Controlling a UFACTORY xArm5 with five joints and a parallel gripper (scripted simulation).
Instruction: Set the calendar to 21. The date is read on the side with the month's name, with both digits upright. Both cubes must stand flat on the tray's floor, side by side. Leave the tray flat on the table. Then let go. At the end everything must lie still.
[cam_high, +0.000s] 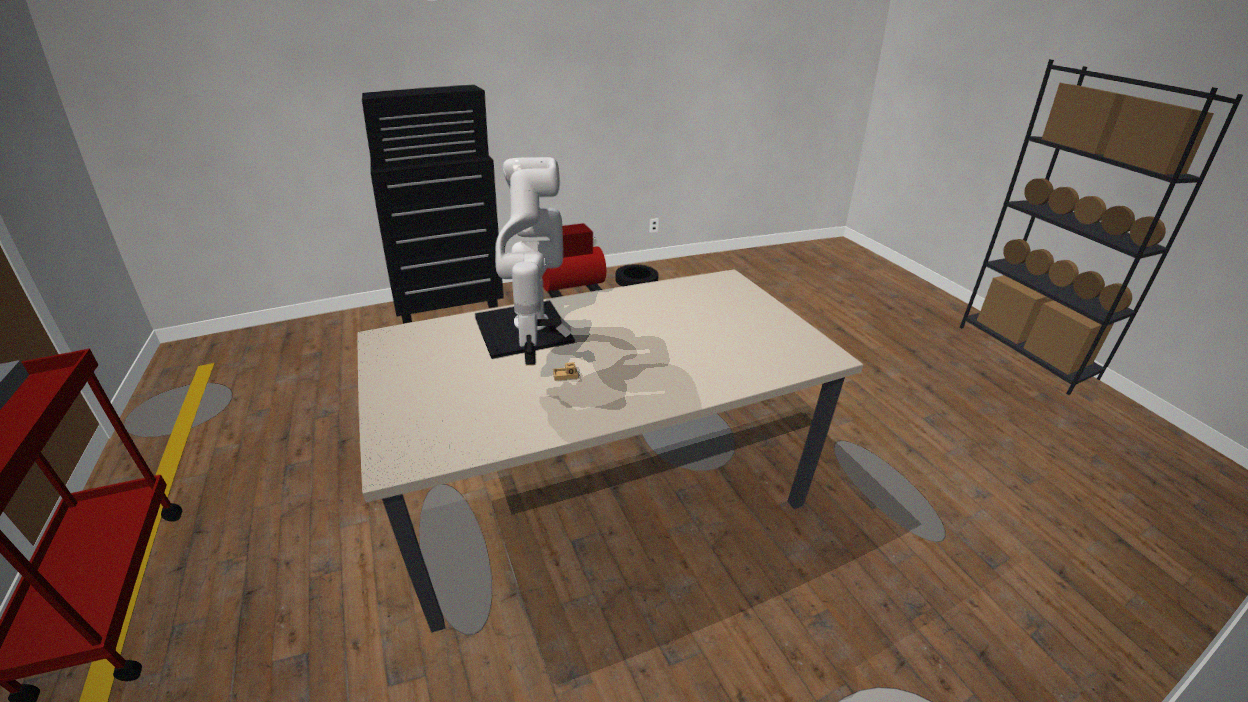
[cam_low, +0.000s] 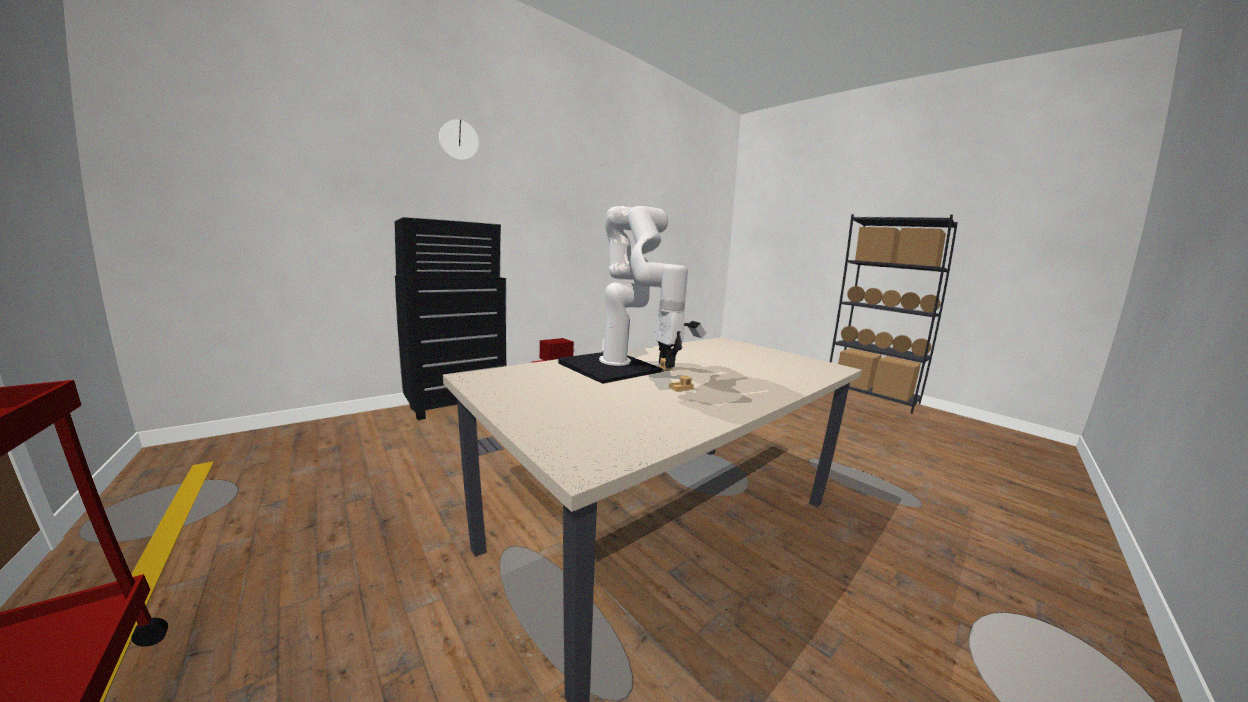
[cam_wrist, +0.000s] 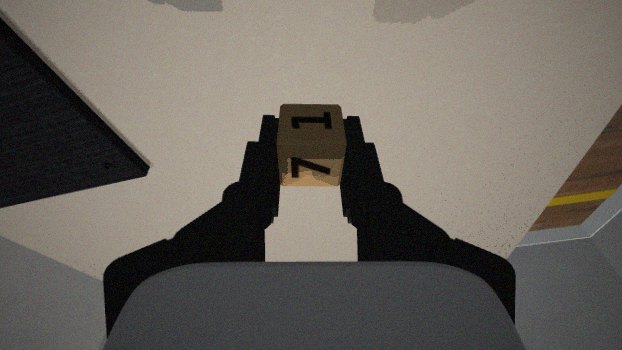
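Now: the wooden tray 12 cm below my hand, 11 cm to the left of it and 4 cm behind it. Also, from my hand: wooden digit cube 2 cm below.
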